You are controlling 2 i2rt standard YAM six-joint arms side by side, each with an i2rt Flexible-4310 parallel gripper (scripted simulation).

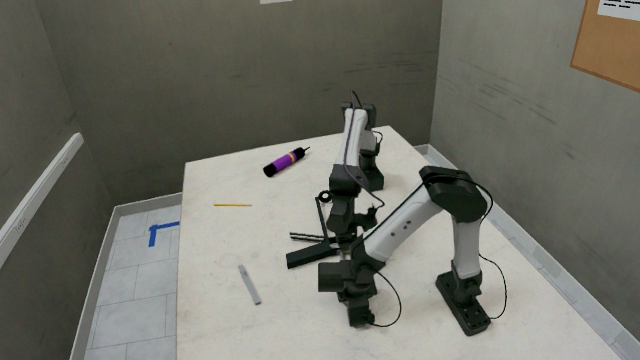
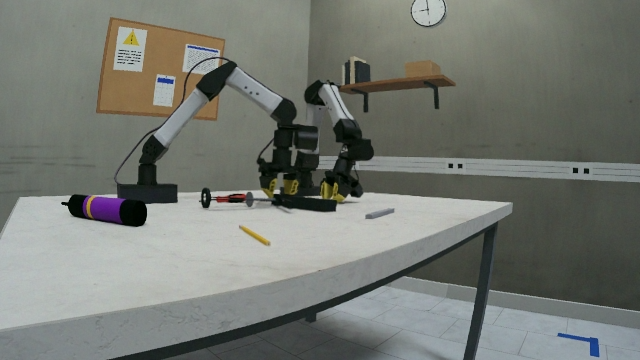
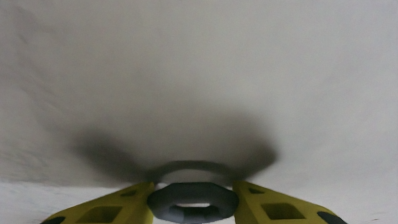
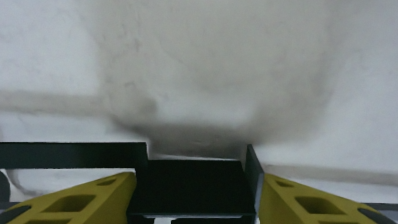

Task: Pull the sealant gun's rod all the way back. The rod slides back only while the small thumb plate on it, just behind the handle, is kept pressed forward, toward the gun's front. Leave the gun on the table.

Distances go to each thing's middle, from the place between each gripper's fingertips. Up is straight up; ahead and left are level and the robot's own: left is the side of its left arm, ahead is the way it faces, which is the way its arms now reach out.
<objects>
I see the cartridge [image 2: 124, 211] 580 mm to the right of my right hand and 60 mm ahead of it.
The cartridge lies 10 mm ahead of my left hand, 760 mm to the right of it and 10 mm above it.
</objects>
